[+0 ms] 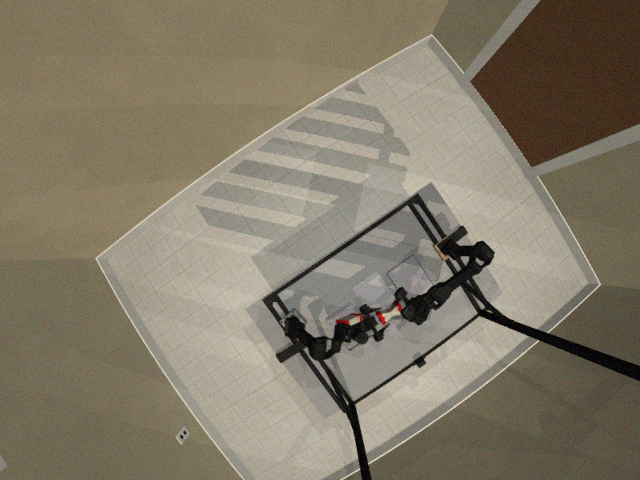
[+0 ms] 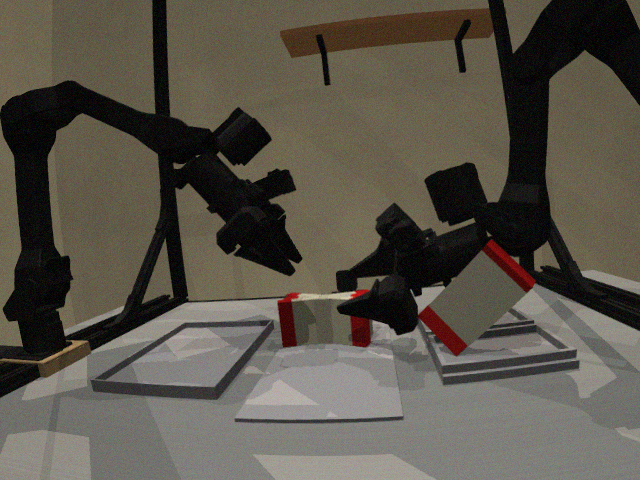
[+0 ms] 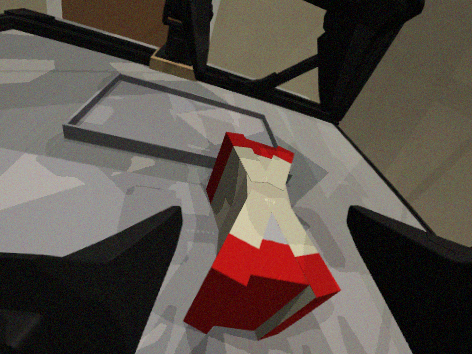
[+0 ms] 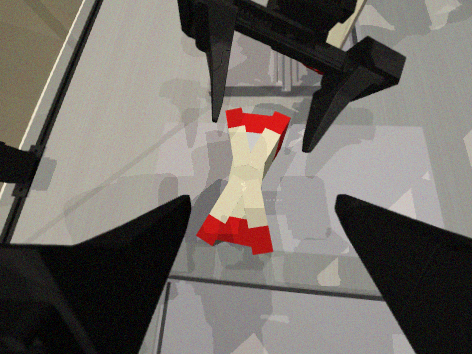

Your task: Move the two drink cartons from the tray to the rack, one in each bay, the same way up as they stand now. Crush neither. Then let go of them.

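Frame: origin at the left arm's base, x right, y back, z down, level; metres.
Where they show: left gripper, between the fingertips: (image 1: 385, 315) (image 2: 343, 291) (image 3: 264, 214) (image 4: 262, 137); right gripper, between the fingertips: (image 1: 398, 310) (image 2: 297, 267) (image 3: 270, 95) (image 4: 262, 201); left arm's base, origin of its link: (image 1: 292, 322); right arm's base, origin of its link: (image 1: 446, 247) (image 2: 45, 349) (image 3: 177, 58).
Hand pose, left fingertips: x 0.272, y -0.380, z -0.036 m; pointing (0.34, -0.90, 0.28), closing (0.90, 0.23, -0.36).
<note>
Things, the pixels of their top centre, and the offset from my left fingertips. Level surfaces: height alone.
- red-and-cream carton, centre of its top: (image 3: 268, 189) (image 4: 246, 172) (image 2: 323, 296) (image 1: 391, 314) dx +0.016, dy -0.028, dz +0.008 m
- rack, centre of its top: (image 2: 482, 327) (image 4: 286, 42) (image 1: 349, 328) dx -0.052, dy +0.182, dz +0.060 m
- tray, centre of its top: (image 3: 195, 117) (image 2: 195, 346) (image 1: 414, 283) dx -0.006, dy -0.225, dz +0.064 m
- pale mat, height of its surface: dz +0.076 m
One red-and-cream carton (image 1: 390, 313) (image 2: 325, 320) (image 3: 267, 195) (image 4: 246, 172) sits level on the pale mat between tray and rack, narrowed at its middle. The other carton (image 1: 351, 319) (image 2: 475, 304) is steeply tilted at the rack (image 2: 509, 361) (image 4: 250, 91), beside my left arm; its contact with the rack is unclear. The tray (image 2: 155, 388) (image 3: 135, 145) (image 4: 277, 288) holds no carton. My left gripper (image 2: 342, 294) (image 3: 264, 214) (image 4: 262, 137) is open and empty at the rack-side end of the mat carton. My right gripper (image 2: 296, 266) (image 4: 262, 201) is open and empty above that carton.
The pale mat (image 1: 369, 286) (image 2: 330, 392) lies between tray and rack. The two grippers are close to each other over it. A black frame borders the table. A brown shelf (image 2: 392, 31) is on the wall behind.
</note>
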